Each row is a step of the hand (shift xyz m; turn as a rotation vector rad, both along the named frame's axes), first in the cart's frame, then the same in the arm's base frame.
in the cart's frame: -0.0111 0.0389 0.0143 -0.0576 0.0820 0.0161
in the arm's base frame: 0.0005 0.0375 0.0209 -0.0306 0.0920 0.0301
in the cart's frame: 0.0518 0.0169 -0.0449 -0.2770 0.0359 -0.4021
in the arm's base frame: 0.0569 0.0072 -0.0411 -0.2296 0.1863 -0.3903
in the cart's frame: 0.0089 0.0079 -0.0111 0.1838 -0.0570 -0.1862
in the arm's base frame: 0.0115 0.0065 -0.0095 0.1679 -0.0795 -0.1929
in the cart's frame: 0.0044 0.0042 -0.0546 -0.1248 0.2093 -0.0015
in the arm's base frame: 0.0086 0.0116 -0.0530 -0.0547 0.2349 0.0349
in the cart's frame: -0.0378 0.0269 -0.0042 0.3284 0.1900 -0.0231
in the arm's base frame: -0.0275 0.0376 0.0005 0.3715 0.0797 0.0114
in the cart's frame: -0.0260 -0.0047 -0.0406 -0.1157 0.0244 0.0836
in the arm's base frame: -0.0238 0.0104 -0.0409 -0.1073 0.0449 0.0863
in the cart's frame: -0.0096 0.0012 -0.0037 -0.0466 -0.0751 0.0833
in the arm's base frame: -0.0085 0.0047 -0.0035 -0.0719 -0.0696 0.0687
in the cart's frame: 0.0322 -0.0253 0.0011 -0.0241 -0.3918 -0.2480
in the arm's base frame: 0.0228 -0.0339 -0.0033 -0.1284 -0.3181 -0.3129
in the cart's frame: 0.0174 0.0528 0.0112 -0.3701 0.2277 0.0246
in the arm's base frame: 0.0320 0.0422 0.0203 -0.2837 0.3239 0.0632
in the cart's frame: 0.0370 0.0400 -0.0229 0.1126 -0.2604 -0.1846
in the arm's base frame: 0.0487 0.0298 -0.0154 0.0380 -0.2481 -0.2271
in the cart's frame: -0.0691 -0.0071 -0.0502 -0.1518 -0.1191 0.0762
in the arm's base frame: -0.0650 0.0231 -0.0508 -0.1850 -0.0770 0.0538
